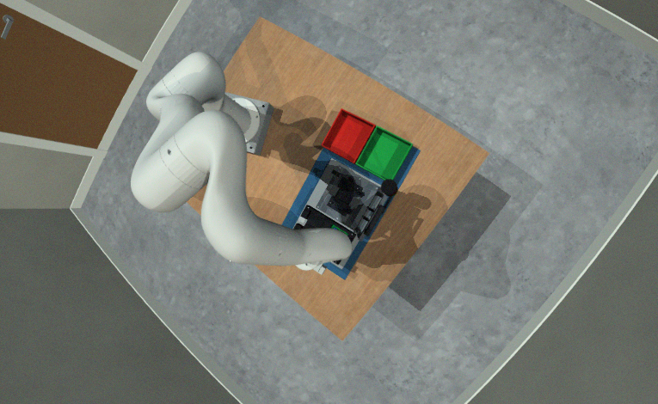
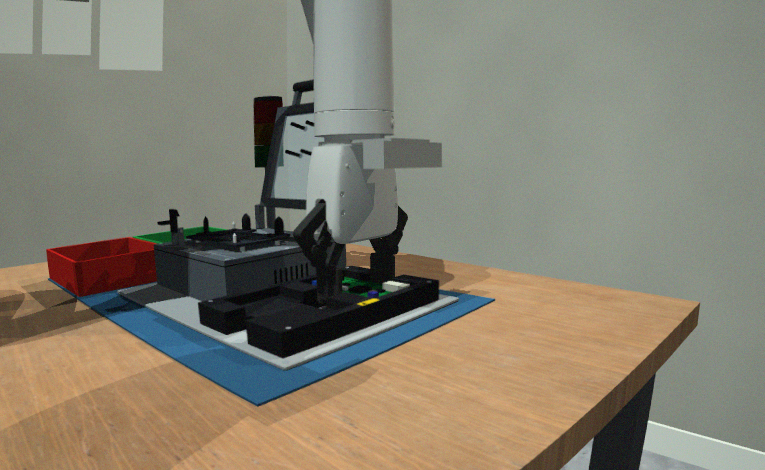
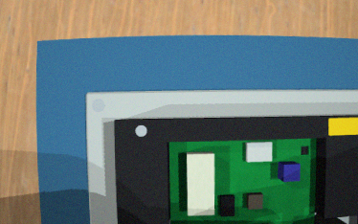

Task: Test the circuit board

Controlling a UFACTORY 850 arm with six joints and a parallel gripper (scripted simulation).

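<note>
Now: the green circuit board right at my hand. From my hand the other things lie so: black hook: 130 mm behind, 210 mm to the left, 60 mm above; see-through lid: 60 mm ahead, 180 mm to the left, 160 mm above; green bin: 40 mm behind, 370 mm to the left, 10 mm below.
</note>
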